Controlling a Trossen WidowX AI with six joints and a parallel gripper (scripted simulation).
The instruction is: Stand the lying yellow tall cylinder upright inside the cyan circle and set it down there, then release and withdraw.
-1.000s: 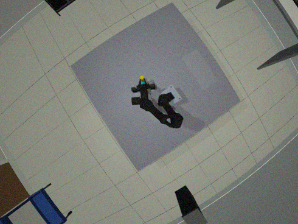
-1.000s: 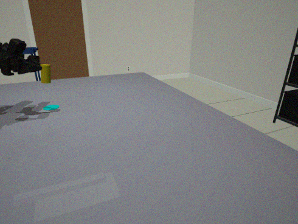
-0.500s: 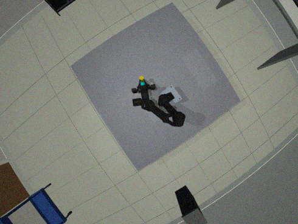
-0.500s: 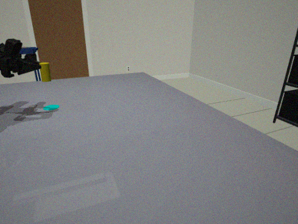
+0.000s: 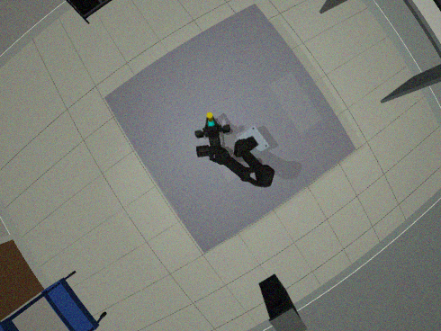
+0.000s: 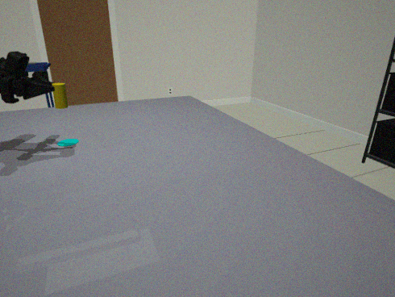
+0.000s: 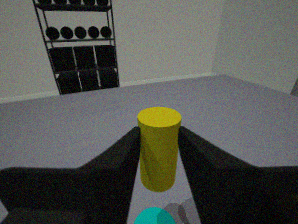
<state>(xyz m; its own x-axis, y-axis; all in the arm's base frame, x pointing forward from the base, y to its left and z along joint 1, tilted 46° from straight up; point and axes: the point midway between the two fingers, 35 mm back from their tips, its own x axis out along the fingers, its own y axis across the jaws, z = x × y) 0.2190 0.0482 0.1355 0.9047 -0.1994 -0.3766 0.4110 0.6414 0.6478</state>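
My gripper tip is now 16 cm above the cyan circle. Also, from my gripper tip: yellow cylinder: 2 cm below.
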